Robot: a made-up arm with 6 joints.
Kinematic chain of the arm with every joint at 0, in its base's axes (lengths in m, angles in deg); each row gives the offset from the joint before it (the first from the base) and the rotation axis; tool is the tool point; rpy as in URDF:
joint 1: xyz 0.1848 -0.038 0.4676 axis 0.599 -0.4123 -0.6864
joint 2: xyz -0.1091 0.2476 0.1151 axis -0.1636 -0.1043 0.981
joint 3: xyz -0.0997 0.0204 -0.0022 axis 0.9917 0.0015 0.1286
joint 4: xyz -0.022 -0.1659 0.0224 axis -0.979 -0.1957 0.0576
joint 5: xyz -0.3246 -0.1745 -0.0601 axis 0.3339 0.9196 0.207
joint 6: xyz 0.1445 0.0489 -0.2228 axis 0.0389 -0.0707 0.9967
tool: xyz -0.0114 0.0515 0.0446 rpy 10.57 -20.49 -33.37
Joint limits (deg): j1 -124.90..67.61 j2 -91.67..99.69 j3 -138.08..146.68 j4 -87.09..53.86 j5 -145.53..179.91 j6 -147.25..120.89
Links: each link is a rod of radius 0.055 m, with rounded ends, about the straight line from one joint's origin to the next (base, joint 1, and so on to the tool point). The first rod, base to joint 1, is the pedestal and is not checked.
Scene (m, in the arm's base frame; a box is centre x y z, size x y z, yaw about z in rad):
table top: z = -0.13
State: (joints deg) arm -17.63 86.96 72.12 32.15 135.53 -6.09
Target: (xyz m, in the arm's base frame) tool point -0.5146 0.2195 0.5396
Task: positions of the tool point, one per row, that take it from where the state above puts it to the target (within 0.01 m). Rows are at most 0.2 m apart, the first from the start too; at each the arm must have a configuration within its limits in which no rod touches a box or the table.
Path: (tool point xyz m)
1: 0.1298 -0.4230 0.4879
2: -0.0289 -0.4161 0.4840
3: -0.1848 -0.3628 0.4764
4: -0.3238 -0.2637 0.4713
5: -0.4321 -0.1251 0.4757
6: -0.4983 0.0415 0.4966
7: -0.5146 0.2195 0.5396

